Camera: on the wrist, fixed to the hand. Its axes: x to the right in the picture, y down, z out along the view.
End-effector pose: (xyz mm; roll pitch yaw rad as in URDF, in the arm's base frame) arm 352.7 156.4 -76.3 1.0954 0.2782 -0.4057
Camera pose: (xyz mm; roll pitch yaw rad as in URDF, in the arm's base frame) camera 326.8 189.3 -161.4 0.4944 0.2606 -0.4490
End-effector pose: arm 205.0 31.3 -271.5 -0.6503 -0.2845 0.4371
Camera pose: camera 235.3 -58.3 -278.4 -1.2475 -0.3226 0.4628
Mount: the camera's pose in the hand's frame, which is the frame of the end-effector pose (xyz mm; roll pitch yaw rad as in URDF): -12.0 -72.6 -59.9 -0.5894 -0.0452 -0.0037
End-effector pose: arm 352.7 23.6 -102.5 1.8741 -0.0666 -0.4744
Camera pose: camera 381.1 97.6 -154.6 1.2871 -0.0495 -0.5165
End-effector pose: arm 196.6 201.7 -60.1 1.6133 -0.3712 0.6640
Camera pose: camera 169.0 260.0 -129.7 1.0412 -0.3652 0.6158
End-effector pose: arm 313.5 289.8 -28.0 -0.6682 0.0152 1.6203
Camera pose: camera 408.1 282.4 -29.9 -1.2578 -0.0226 1.6454
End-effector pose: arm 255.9 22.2 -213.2 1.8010 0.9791 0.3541
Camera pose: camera 179.3 73.7 -235.0 1.1457 0.9916 0.2752
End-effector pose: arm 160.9 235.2 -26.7 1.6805 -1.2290 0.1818
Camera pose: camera 205.5 312.0 -60.0 1.2124 -1.2177 0.0527
